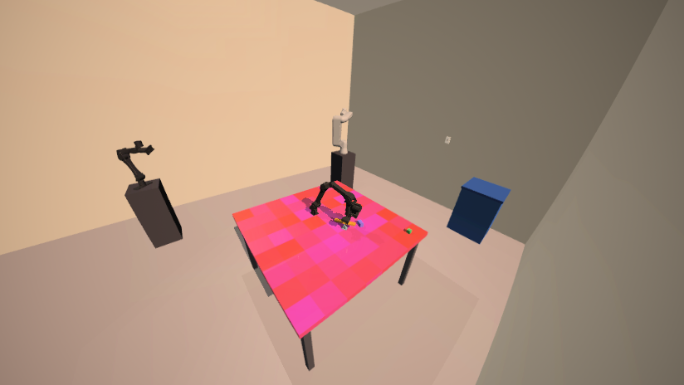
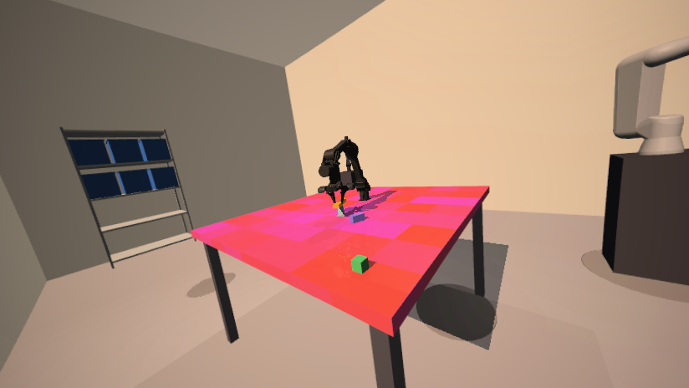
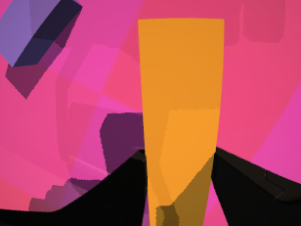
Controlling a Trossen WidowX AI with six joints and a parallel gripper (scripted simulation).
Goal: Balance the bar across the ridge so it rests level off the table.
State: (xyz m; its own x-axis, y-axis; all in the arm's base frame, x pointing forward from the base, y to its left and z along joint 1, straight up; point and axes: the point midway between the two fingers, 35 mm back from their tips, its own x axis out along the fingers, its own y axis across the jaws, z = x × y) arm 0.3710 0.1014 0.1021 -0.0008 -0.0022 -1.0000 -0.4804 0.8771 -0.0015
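Now: gripper tip 20 mm past the orange bar and 10 mm to the left of it. From my gripper tip the other things lie so: green cube: 370 mm ahead, 400 mm to the left, 50 mm below; then purple block: 30 mm ahead, 130 mm to the left, 50 mm below.
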